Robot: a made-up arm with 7 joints. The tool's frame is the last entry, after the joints.
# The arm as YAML. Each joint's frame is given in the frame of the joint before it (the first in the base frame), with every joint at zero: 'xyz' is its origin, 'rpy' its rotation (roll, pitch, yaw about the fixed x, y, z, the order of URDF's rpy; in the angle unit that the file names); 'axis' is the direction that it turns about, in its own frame. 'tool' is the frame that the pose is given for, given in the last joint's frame.
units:
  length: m
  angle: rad
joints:
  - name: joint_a
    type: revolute
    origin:
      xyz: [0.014, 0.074, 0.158]
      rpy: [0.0, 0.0, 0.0]
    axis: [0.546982, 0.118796, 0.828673]
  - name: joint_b
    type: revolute
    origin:
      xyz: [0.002, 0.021, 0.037]
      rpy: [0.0, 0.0, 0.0]
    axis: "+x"
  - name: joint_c
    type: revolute
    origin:
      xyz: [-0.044, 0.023, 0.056]
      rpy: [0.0, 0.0, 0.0]
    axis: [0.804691, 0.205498, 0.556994]
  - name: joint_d
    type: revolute
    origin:
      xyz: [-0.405, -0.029, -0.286]
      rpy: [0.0, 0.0, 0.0]
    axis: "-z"
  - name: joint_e
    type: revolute
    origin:
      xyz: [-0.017, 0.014, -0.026]
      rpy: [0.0, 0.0, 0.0]
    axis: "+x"
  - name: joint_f
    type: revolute
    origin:
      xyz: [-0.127, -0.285, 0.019]
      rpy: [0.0, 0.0, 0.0]
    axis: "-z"
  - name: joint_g
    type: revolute
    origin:
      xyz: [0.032, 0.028, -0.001]
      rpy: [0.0, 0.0, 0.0]
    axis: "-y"
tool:
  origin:
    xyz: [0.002, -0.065, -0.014]
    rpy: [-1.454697, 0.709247, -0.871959]
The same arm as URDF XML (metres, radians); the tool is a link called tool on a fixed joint. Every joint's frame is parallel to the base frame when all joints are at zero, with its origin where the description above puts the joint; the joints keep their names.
<robot name="arm">
  <joint name="tool_joint" type="fixed">
    <parent link="link7"/>
    <child link="tool"/>
    <origin xyz="0.002 -0.065 -0.014" rpy="-1.4547 0.7092 -0.872"/>
  </joint>
  <joint name="joint_g" type="continuous">
    <parent link="link6"/>
    <child link="link7"/>
    <origin xyz="0.032 0.028 -0.001" rpy="0 0 0"/>
    <axis xyz="0 -1 0"/>
  </joint>
  <joint name="joint_f" type="continuous">
    <parent link="link5"/>
    <child link="link6"/>
    <origin xyz="-0.127 -0.285 0.019" rpy="0 0 0"/>
    <axis xyz="0 0 -1"/>
  </joint>
  <joint name="joint_e" type="continuous">
    <parent link="link4"/>
    <child link="link5"/>
    <origin xyz="-0.017 0.014 -0.026" rpy="0 0 0"/>
    <axis xyz="1 0 0"/>
  </joint>
  <joint name="joint_d" type="continuous">
    <parent link="link3"/>
    <child link="link4"/>
    <origin xyz="-0.405 -0.029 -0.286" rpy="0 0 0"/>
    <axis xyz="0 0 -1"/>
  </joint>
  <joint name="joint_c" type="continuous">
    <parent link="link2"/>
    <child link="link3"/>
    <origin xyz="-0.044 0.023 0.056" rpy="0 0 0"/>
    <axis xyz="0.804691 0.205498 0.556994"/>
  </joint>
  <joint name="joint_b" type="continuous">
    <parent link="link1"/>
    <child link="link2"/>
    <origin xyz="0.002 0.021 0.037" rpy="0 0 0"/>
    <axis xyz="1 0 0"/>
  </joint>
  <joint name="joint_a" type="continuous">
    <parent link="base"/>
    <child link="link1"/>
    <origin xyz="0.014 0.074 0.158" rpy="0 0 0"/>
    <axis xyz="0.546982 0.118796 0.828673"/>
  </joint>
  <link name="base"/>
  <link name="link1"/>
  <link name="link2"/>
  <link name="link3"/>
  <link name="link4"/>
  <link name="link5"/>
  <link name="link6"/>
  <link name="link7"/>
  <link name="tool"/>
</robot>

